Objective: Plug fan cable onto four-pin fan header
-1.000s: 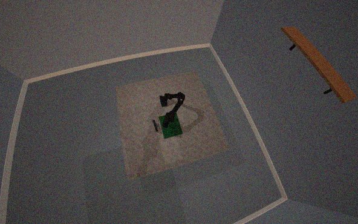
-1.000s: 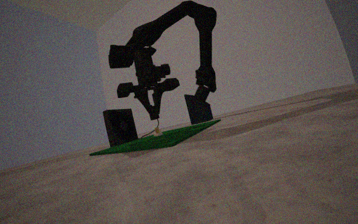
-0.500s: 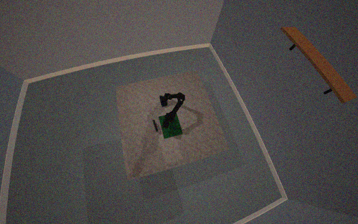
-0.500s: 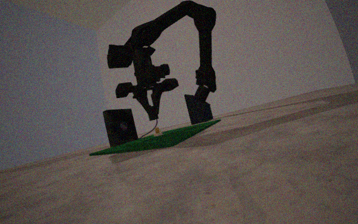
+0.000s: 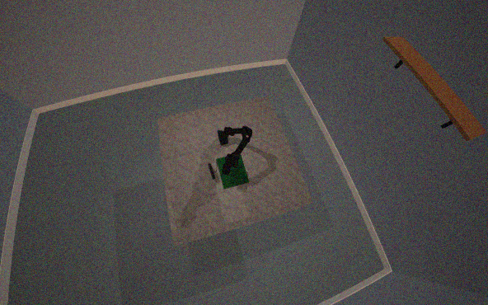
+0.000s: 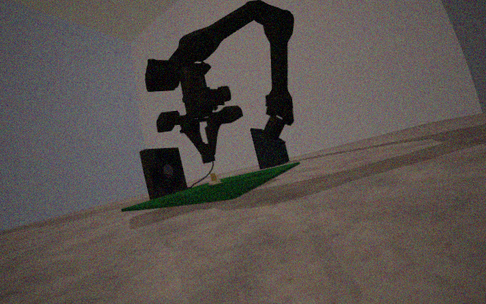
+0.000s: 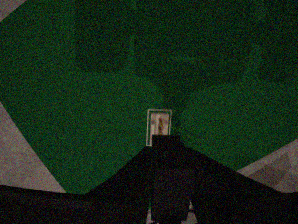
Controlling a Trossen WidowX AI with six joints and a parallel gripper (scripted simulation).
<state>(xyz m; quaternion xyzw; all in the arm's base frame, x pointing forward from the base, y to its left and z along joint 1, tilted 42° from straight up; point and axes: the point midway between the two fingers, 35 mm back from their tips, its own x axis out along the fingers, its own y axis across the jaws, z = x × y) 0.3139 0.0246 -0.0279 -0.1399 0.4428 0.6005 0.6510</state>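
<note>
Right now my gripper tip is 60 mm above the four-pin fan header and 10 mm to the left of it. Also, from my gripper tip: fan plug 10 mm to the right, 10 mm above; green board 80 mm below, 30 mm to the left, 20 mm ahead; black fan 150 mm to the right, 10 mm below, 10 mm ahead.
</note>
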